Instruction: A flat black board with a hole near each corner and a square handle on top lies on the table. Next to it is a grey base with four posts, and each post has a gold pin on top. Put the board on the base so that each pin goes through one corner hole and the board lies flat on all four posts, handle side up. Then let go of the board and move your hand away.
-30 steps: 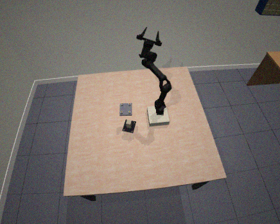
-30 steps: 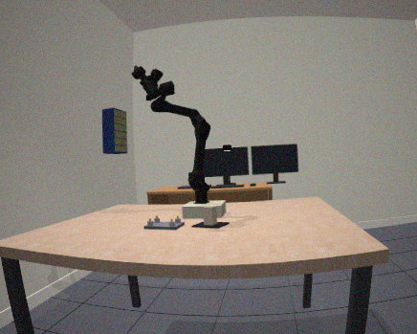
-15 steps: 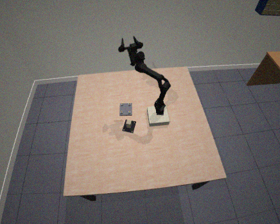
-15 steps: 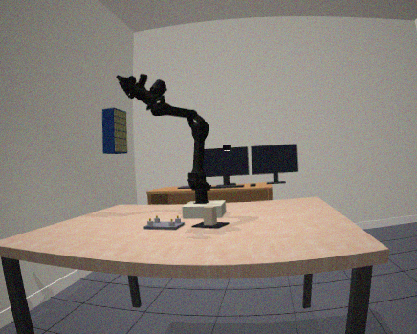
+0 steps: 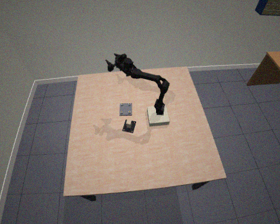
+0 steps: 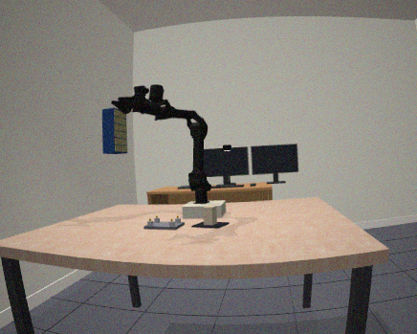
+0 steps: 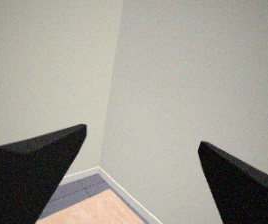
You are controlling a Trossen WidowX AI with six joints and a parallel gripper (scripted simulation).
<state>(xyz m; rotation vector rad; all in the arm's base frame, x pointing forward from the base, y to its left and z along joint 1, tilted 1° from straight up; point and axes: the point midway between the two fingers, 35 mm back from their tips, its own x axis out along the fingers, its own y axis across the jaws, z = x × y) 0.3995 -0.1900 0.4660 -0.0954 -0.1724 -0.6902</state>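
Right now my gripper tip is 15 cm past the flat black board, 34 cm to the right of it and 51 cm above it. From my gripper tip the other things lie so: grey base 10 cm behind, 15 cm to the left, 52 cm below.
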